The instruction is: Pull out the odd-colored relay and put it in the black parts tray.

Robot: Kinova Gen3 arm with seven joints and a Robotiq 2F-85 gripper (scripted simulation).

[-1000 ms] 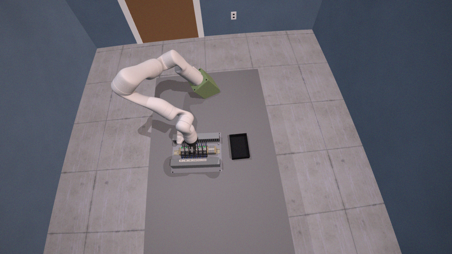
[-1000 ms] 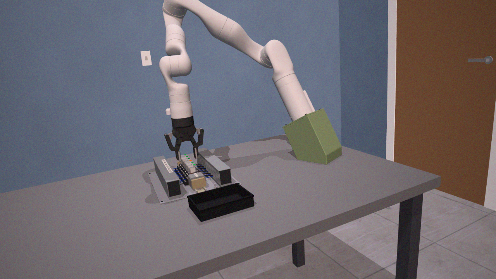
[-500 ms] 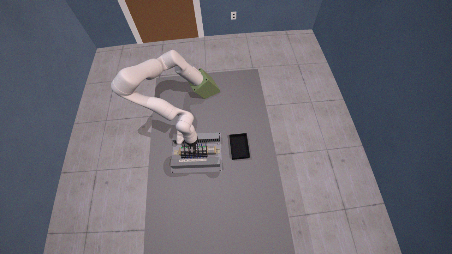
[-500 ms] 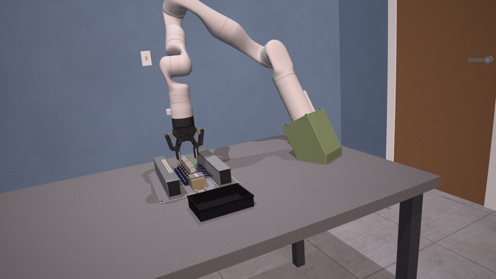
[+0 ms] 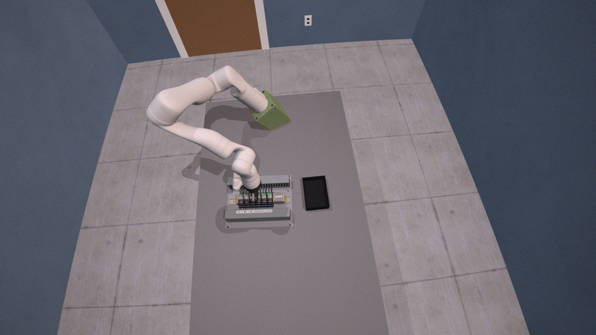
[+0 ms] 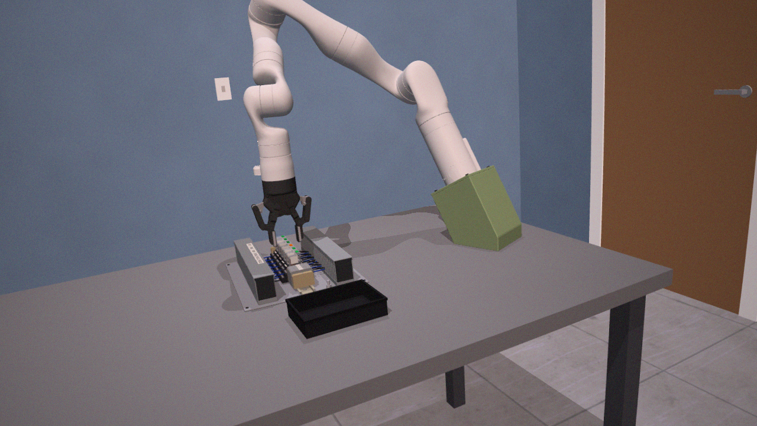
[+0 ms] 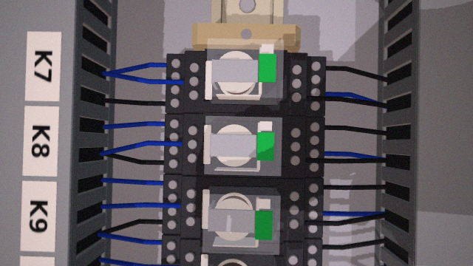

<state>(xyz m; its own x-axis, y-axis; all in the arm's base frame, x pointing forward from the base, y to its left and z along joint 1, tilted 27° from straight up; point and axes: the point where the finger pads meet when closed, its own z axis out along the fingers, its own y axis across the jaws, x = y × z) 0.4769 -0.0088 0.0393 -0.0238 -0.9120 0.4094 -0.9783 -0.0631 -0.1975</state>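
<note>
Right now the relay is 4 cm below my hand. Round my hand: black parts tray (1 cm behind, 28 cm to the left, 7 cm below); relay panel (6 cm below).
</note>
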